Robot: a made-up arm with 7 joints.
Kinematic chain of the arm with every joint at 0, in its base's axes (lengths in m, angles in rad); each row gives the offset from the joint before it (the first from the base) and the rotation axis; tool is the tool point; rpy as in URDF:
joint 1: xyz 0 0 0.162 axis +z
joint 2: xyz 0 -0.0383 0.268 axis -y
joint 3: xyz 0 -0.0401 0.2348 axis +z
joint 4: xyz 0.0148 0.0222 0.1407 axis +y
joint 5: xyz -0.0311 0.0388 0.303 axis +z
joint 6: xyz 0 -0.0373 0.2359 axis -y
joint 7: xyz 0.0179 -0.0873 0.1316 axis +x
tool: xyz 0 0 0 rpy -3.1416 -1.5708 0
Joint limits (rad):
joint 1: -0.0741..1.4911
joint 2: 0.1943..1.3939
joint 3: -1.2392..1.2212
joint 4: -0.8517..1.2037
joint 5: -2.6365..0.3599
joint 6: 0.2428..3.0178
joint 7: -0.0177..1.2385
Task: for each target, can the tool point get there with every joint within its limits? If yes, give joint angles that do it. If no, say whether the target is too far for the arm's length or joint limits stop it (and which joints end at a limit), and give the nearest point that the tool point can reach.
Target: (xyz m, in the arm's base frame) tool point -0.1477 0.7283 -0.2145
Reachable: no: joint limits stop it (at a limit: joint 1, joint 2, joint 4) | nearest point -0.6044 0.3835 0.1861 | short by 0.699 m
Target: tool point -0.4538 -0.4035 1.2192
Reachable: yes | joints 1.1141 0.7999 0.8391 0.7962 -1.0672 0.8365 0.6350
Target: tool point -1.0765 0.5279 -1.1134
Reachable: no: too far | nearest point -0.7833 0.1550 -0.0088 | short by 1.202 m
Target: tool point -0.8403 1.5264 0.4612
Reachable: no: too far | nearest point -0.6087 0.6114 0.5809 | short by 0.951 m
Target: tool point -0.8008 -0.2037 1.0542
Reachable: yes | joints 0.1426 1.0378 -0.8515 0.4045 -1.0338 1.0005 0.7824
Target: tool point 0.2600 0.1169 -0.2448
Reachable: no: joint limits stop it (at a limit: joint 1, joint 2, joint 4) | nearest point 0.1492 -0.6146 0.0850 | short by 0.810 m
